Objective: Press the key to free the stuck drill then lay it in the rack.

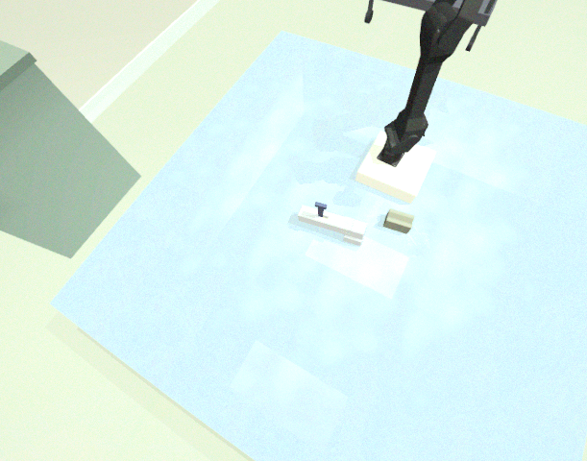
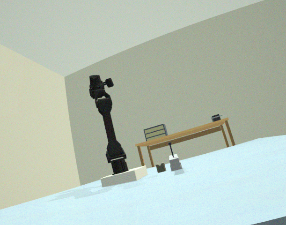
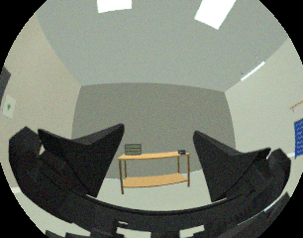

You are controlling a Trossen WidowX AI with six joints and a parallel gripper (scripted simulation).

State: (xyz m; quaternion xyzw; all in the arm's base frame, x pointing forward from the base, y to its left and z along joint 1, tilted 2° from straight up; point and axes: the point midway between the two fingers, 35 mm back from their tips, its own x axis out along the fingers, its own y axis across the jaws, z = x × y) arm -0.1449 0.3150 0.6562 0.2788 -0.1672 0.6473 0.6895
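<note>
Right now my gripper tip is 450 mm short of the small dark key, 400 mm to the left of it and 630 mm above it. Round my gripper tip: pale drill 440 mm ahead, 350 mm to the right, 670 mm below; then small grey-brown rack 330 mm ahead, 220 mm to the right, 700 mm below.
</note>
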